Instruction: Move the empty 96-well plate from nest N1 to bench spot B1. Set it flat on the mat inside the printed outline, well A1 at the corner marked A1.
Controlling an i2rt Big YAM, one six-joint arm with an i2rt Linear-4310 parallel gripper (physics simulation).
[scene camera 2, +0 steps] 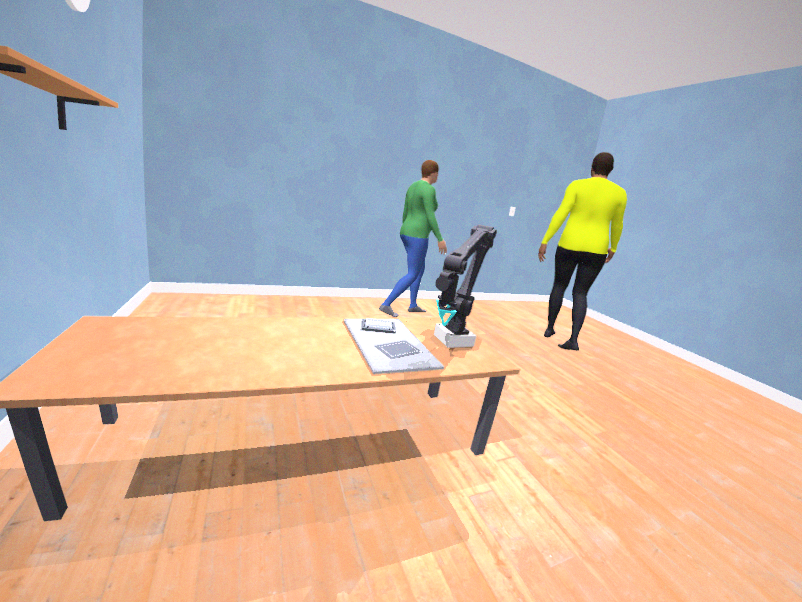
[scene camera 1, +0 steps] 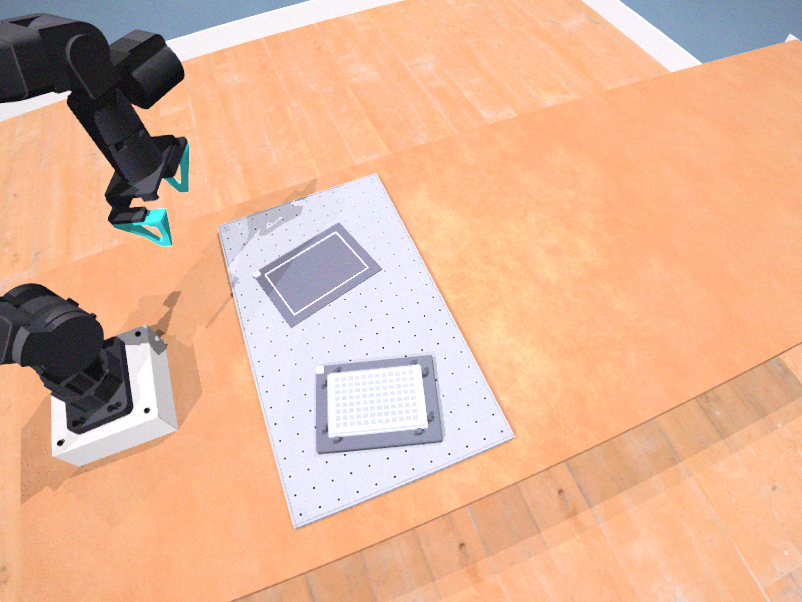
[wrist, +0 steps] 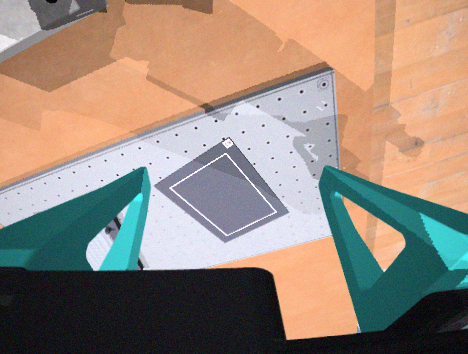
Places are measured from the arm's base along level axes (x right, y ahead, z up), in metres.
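Pixels of known places: gripper, fingertip midpoint: (scene camera 2: 442, 321) (scene camera 1: 176, 217) (wrist: 237, 175); arm's base, origin of the base link: (scene camera 2: 456, 329) (scene camera 1: 100, 385).
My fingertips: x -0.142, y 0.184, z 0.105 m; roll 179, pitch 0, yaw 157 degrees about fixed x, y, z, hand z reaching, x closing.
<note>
Ahead of a thing's pixels: the offset from my fingertips to its top centre. "*": to the spot under its first point. Level surfaces: height alone.
The white 96-well plate {dz -0.125, dx +0.306, dy +0.160 m} (scene camera 1: 377, 400) (scene camera 2: 378, 324) sits in the dark grey nest N1 {* dz -0.139, dx +0.331, dy +0.075 m} (scene camera 1: 322, 444); in the wrist view a small part of the plate (wrist: 100, 251) shows through the left finger's opening. The bench spot B1 mat {dz -0.149 m} (scene camera 1: 317, 273) (scene camera 2: 397, 349) (wrist: 222, 197) is dark grey with a white printed outline and bears nothing. A small white marker {* dz -0.149, dx +0.021, dy +0.064 m} (scene camera 1: 256, 273) (wrist: 227, 143) is at one of its corners. My gripper (scene camera 1: 174, 204) (wrist: 237, 175) is open and empty, high up and to the left of the mat in scene camera 1, well away from the plate.
The perforated board {dz -0.150, dx +0.154, dy +0.166 m} (scene camera 1: 401, 336) (scene camera 2: 364, 343) (wrist: 280, 110) carries the nest and mat on the wooden table {dz -0.164 m} (scene camera 1: 583, 259) (scene camera 2: 213, 356). The arm's white base (scene camera 1: 155, 388) (scene camera 2: 454, 338) stands beside the board. Two people, in green (scene camera 2: 419, 210) and yellow (scene camera 2: 592, 217), stand beyond the table.
</note>
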